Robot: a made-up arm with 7 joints.
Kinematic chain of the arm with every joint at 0, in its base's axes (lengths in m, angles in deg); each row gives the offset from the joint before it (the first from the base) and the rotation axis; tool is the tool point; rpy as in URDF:
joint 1: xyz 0 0 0.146 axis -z
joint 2: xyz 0 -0.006 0.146 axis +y
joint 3: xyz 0 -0.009 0.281 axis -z
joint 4: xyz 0 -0.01 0.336 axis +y
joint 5: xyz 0 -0.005 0.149 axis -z
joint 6: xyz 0 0 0.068 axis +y
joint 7: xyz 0 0 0.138 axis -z
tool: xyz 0 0 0 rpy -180 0 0
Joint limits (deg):
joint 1: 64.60..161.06
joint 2: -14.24..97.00
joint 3: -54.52..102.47
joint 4: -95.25..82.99
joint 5: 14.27..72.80
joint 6: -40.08..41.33
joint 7: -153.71..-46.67
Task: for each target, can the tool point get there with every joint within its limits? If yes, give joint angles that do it. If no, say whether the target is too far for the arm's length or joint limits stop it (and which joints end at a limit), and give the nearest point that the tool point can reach.
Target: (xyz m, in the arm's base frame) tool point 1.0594 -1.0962 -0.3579
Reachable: no: too far | nearest point 0.5043 -0.7286 0.0358 | short by 0.774 m
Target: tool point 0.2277 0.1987 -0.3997
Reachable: no: joint limits stop it (at a limit: joint 1, joint 2, joint 4, joint 5, joint 6) | nearest point 0.3329 -0.4256 -0.0782 | short by 0.710 m
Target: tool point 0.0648 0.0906 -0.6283
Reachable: no: joint limits stop it (at a limit: joint 1, joint 2, joint 4, joint 5, joint 6) | nearest point 0.2476 -0.4627 -0.1035 | short by 0.784 m
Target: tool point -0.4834 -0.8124 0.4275
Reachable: yes | joints 114.24 87.83 -24.23 -24.79 54.71 14.46 -123.37
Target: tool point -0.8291 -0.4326 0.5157
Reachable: yes | joints 148.15 71.27 33.83 19.18 53.57 -9.36 -127.10
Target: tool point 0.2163 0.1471 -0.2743
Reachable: no: joint limits stop it (at a limit: joint 1, joint 2, joint 4, joint 5, joint 6) | nearest point 0.3428 -0.4216 -0.0733 | short by 0.616 m
